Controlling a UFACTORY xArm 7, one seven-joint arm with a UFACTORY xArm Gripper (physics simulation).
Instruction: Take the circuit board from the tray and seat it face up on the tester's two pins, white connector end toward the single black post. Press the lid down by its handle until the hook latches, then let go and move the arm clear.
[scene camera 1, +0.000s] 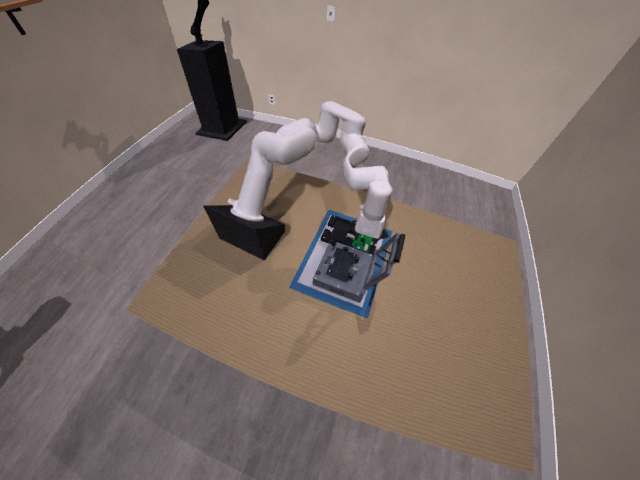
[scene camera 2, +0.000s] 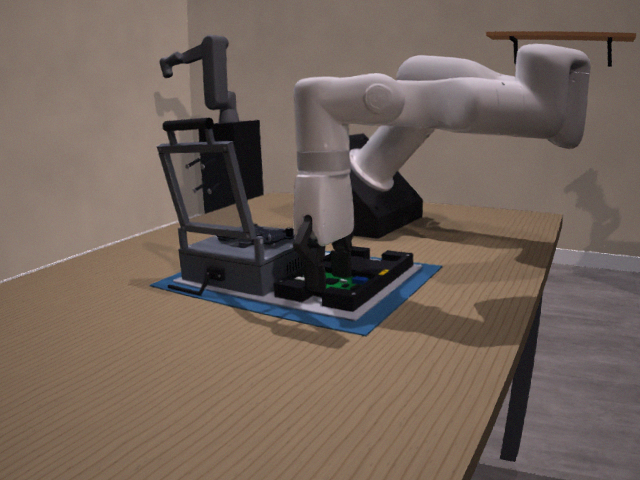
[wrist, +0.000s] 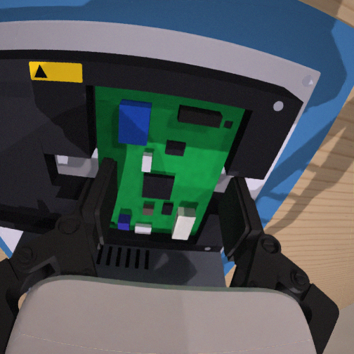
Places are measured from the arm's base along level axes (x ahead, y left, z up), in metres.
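Pixels of known places: gripper, between the fingertips: (scene camera 1: 365, 240) (scene camera 2: 329, 283); arm's base, origin of its link: (scene camera 1: 247, 215) (scene camera 2: 369, 171).
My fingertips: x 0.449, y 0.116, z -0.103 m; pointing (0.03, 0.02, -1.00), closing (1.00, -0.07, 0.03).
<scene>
Ahead of a thing's pixels: the offset from my fingertips to its top centre. "pt": to the spot under its first point. Level surfaces: height alone.
The green circuit board @(dy +0.001, dx -0.008, dz +0.007 m) (scene camera 1: 363, 241) (scene camera 2: 337, 283) (wrist: 197, 162) lies face up in the black tray @(pt dy +0.069, dx -0.029, dz -0.003 m) (scene camera 2: 379, 284) (wrist: 150, 75). Its tall white connector (wrist: 184, 224) is at the end nearer the tester. My gripper (scene camera 2: 328, 281) (wrist: 171, 184) is open, pointing down, with its fingers low on either side of the board. In the wrist view the left finger overlaps the board's left edge, and a gap shows at the right finger. The grey tester (scene camera 1: 330, 284) (scene camera 2: 235, 272) has its lid (scene camera 2: 241, 191) raised, with the black handle @(dy -0.175, dx +0.087, dz +0.255 m) (scene camera 1: 400, 248) (scene camera 2: 187, 124) on top. The pins and single post cannot be told apart.
Tray and tester stand on a pale plate over a blue mat @(dz -0.021 m) (scene camera 1: 330, 301) (scene camera 2: 398, 308). The raised lid stands at the tester's far side from the arm's black base (scene camera 1: 242, 235) (scene camera 2: 392, 214). A bent black lever @(pt dy -0.179, dx +0.077, dz +0.000 m) (scene camera 2: 203, 284) sticks out from the tester's side.
</scene>
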